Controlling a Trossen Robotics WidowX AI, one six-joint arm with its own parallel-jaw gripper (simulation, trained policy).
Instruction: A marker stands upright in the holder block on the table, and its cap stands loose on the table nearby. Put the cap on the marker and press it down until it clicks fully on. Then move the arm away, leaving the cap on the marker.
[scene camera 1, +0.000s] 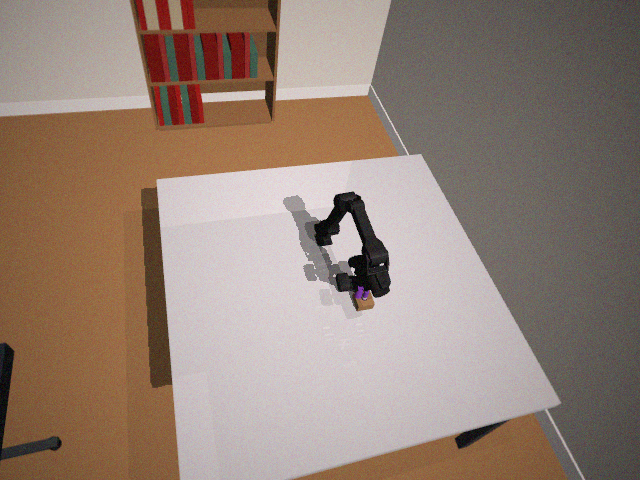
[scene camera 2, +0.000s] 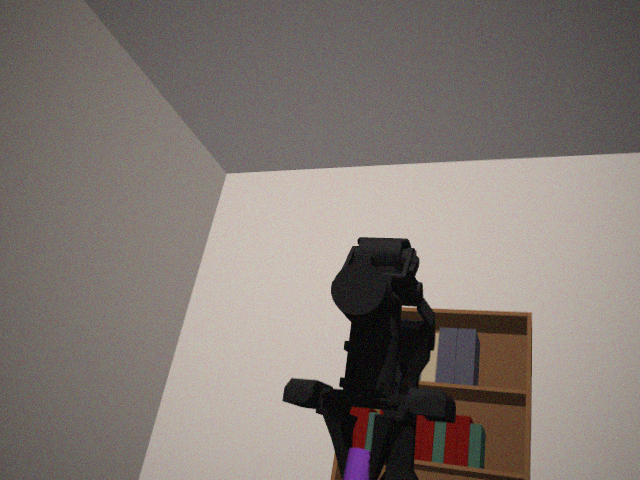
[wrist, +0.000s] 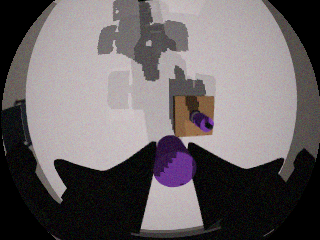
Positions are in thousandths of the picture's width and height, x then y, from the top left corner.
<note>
In view: my gripper (scene camera 1: 560, 605) and a purple cap (wrist: 542, 694).
My gripper also shows in the wrist view (wrist: 539, 610).
</note>
